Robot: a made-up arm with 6 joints. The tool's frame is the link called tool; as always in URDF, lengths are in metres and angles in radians. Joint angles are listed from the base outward. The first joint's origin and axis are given. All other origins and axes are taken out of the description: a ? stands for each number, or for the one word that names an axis. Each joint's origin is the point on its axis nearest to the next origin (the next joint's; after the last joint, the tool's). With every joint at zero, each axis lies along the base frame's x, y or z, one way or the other. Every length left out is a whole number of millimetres.
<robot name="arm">
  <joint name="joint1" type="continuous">
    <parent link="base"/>
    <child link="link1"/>
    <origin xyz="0 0 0.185"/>
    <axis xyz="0 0 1"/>
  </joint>
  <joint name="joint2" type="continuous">
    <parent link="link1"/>
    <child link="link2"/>
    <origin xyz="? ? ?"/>
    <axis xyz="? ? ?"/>
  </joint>
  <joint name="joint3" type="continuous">
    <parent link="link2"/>
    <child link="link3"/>
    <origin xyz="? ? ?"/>
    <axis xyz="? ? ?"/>
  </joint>
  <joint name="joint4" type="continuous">
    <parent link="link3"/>
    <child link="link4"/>
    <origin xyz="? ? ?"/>
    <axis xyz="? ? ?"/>
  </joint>
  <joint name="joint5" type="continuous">
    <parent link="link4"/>
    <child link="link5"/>
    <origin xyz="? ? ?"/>
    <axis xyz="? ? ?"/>
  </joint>
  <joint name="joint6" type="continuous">
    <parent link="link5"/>
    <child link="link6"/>
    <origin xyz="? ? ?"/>
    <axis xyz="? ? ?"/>
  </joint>
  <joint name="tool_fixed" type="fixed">
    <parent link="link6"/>
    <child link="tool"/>
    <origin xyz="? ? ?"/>
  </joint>
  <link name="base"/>
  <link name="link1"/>
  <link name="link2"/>
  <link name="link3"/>
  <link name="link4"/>
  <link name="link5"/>
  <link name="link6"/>
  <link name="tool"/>
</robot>
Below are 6 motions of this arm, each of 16 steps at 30 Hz.
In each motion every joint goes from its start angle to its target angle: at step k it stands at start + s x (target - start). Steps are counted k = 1, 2, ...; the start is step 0. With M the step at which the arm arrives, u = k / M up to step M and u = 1 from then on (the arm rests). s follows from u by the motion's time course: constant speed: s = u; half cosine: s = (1 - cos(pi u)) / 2; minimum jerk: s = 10 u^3 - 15 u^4 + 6 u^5.
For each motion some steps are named. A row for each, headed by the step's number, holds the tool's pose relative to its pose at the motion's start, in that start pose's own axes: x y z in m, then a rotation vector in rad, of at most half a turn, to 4 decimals.
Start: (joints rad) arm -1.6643 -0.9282 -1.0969 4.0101 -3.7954 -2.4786
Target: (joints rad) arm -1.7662 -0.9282 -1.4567 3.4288 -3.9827 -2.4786
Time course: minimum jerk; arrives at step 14
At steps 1, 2, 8, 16:
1: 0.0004 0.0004 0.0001 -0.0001 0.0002 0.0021
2: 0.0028 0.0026 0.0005 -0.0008 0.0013 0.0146
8: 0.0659 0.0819 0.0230 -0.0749 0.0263 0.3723
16: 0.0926 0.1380 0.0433 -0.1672 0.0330 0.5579

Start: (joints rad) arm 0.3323 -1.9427 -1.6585 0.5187 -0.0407 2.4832
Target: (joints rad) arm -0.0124 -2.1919 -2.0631 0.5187 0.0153 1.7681
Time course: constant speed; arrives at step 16
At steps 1, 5, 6, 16:
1: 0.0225 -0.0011 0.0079 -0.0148 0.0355 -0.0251
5: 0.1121 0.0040 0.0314 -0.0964 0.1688 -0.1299
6: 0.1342 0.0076 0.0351 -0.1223 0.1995 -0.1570
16: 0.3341 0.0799 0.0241 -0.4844 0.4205 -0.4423

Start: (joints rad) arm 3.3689 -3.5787 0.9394 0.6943 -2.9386 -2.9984
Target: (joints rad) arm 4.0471 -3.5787 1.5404 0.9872 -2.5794 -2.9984
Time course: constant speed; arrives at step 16
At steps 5, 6, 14, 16:
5: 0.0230 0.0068 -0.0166 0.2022 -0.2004 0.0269
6: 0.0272 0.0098 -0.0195 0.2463 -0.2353 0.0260
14: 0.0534 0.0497 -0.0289 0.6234 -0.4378 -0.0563
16: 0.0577 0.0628 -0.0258 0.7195 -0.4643 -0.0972

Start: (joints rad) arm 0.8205 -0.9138 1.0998 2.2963 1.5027 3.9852
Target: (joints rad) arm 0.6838 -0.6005 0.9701 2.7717 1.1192 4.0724
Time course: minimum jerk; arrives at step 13
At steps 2, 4, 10, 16:
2: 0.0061 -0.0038 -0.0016 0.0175 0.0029 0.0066
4: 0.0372 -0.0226 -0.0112 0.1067 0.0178 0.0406
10: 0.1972 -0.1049 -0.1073 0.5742 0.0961 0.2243
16: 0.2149 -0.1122 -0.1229 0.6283 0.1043 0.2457

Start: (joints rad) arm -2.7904 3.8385 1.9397 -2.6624 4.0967 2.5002
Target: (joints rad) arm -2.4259 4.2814 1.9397 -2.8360 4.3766 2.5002
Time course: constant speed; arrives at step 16
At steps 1, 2, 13, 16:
1: -0.0028 -0.0122 -0.0083 -0.0176 -0.0103 0.0130
2: -0.0053 -0.0246 -0.0161 -0.0351 -0.0200 0.0255
13: -0.0228 -0.1745 -0.0671 -0.2256 -0.0895 0.1313
16: -0.0261 -0.2164 -0.0690 -0.2762 -0.0984 0.1482

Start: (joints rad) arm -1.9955 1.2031 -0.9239 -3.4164 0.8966 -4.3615
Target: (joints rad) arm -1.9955 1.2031 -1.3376 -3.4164 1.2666 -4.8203
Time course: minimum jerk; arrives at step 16
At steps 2, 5, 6, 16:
2: -0.0005 -0.0039 0.0018 0.0120 -0.0031 -0.0088
5: -0.0061 -0.0441 0.0179 0.1354 -0.0306 -0.0987
6: -0.0097 -0.0678 0.0253 0.2080 -0.0427 -0.1509
16: -0.0450 -0.2449 0.0368 0.7782 -0.0402 -0.5366

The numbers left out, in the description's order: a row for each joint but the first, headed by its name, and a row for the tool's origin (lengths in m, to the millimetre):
joint2: xyz 0 0.046 0, axis 0 1 0
joint3: xyz 0 0 0.483, axis 0 1 0
joint4: xyz 0 0 0.364, axis 0 0 1
joint5: xyz 0 0 0, axis 0 1 0
joint6: xyz 0 0 0.192, axis 0 0 1
tool: xyz 0 0 0

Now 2 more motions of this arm.
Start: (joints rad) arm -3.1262 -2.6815 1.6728 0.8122 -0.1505 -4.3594
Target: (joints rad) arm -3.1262 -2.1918 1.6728 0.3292 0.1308 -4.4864
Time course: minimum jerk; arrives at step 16
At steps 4, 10, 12, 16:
4: -0.0262 -0.0193 0.0215 0.0513 -0.0491 -0.0675
10: -0.2116 -0.1328 0.1057 0.4069 -0.3357 -0.4485
12: -0.2685 -0.1616 0.1144 0.5189 -0.4106 -0.5461
16: -0.3033 -0.1780 0.1166 0.5891 -0.4545 -0.6032

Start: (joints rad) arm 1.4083 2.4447 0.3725 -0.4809 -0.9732 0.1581
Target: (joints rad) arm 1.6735 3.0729 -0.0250 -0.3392 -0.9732 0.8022
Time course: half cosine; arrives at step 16
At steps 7, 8, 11, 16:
7: 0.1225 0.0970 -0.0905 -0.0524 0.0894 0.2886
8: 0.1492 0.1170 -0.1181 -0.0607 0.1141 0.3565
11: 0.2179 0.1649 -0.2073 -0.0738 0.1895 0.5452
16: 0.2638 0.1924 -0.2879 -0.0726 0.2539 0.6906

